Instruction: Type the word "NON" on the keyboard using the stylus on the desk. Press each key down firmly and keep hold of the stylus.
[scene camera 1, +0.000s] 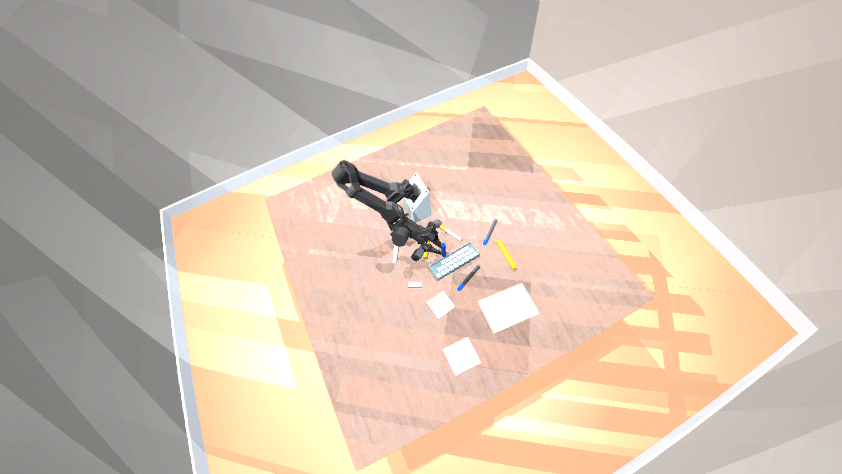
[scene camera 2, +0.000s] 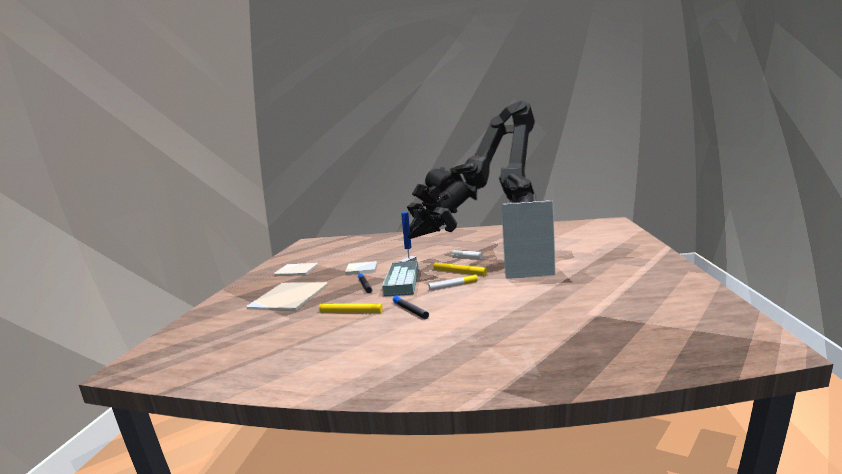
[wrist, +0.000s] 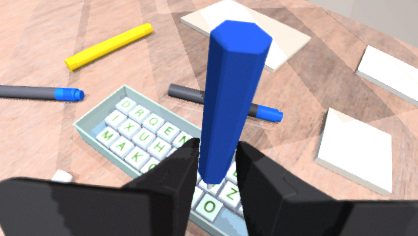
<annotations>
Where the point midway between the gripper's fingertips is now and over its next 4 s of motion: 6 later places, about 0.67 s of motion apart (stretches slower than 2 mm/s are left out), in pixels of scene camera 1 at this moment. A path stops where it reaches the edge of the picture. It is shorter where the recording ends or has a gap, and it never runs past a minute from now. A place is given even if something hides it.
The gripper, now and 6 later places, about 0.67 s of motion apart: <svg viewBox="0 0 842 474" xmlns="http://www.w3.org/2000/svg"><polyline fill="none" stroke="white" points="443,252 456,253 459,255 459,256 459,257 459,257 460,253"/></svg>
</annotations>
